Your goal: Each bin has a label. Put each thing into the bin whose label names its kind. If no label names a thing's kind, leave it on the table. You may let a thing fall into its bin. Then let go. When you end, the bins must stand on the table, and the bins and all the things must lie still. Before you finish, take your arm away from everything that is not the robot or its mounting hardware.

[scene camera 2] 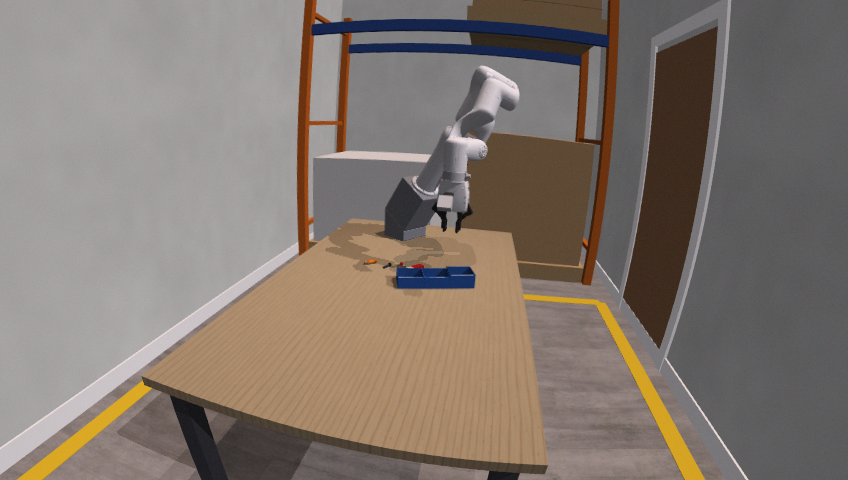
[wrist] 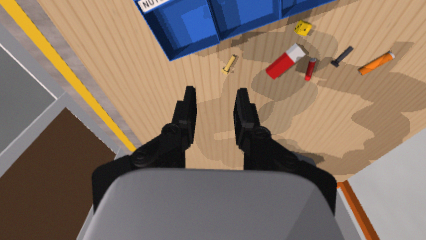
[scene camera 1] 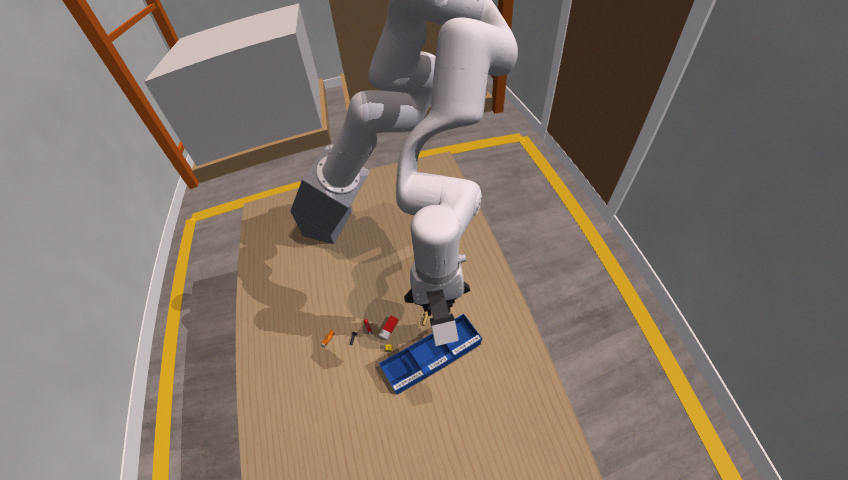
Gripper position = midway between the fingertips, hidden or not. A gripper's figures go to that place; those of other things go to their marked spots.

Scene:
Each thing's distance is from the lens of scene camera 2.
my gripper (scene camera 2: 450, 231): 1.31 m
blue bin (scene camera 2: 452, 277): 1.27 m

